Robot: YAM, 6 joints.
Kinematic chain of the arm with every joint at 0, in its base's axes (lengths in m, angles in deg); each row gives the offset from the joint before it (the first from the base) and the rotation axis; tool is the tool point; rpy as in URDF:
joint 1: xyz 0 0 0.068 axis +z
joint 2: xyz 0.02 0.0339 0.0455 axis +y
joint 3: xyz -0.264 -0.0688 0 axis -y
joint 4: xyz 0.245 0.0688 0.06 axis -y
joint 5: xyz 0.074 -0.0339 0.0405 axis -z
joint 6: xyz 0.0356 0 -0.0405 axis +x
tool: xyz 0 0 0 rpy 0 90 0
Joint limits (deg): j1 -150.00..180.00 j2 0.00..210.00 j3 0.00..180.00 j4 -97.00..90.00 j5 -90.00..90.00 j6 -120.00..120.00
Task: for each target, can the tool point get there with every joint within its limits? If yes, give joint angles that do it. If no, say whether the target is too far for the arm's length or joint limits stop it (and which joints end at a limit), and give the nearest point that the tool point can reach.
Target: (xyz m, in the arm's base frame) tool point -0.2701 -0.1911 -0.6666
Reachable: no: too far | nearest point -0.2401 -0.1699 -0.3775 | short by 0.291 m
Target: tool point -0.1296 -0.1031 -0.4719
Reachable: no: joint limits stop it (at a limit: joint 2) | nearest point -0.1436 -0.1142 -0.3744 | short by 0.099 m
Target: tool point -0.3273 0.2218 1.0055
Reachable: no: too far | nearest point -0.2175 0.1474 0.6903 | short by 0.342 m
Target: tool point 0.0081 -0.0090 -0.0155
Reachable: yes | joints 126.07 176.15 24.21 -39.38 2.01 -70.44
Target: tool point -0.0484 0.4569 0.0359
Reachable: yes | joints 95.90 148.03 108.79 -57.15 -1.84 -69.03
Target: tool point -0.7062 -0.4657 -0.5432
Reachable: no: too far | nearest point -0.4345 -0.2865 -0.2573 | short by 0.433 m
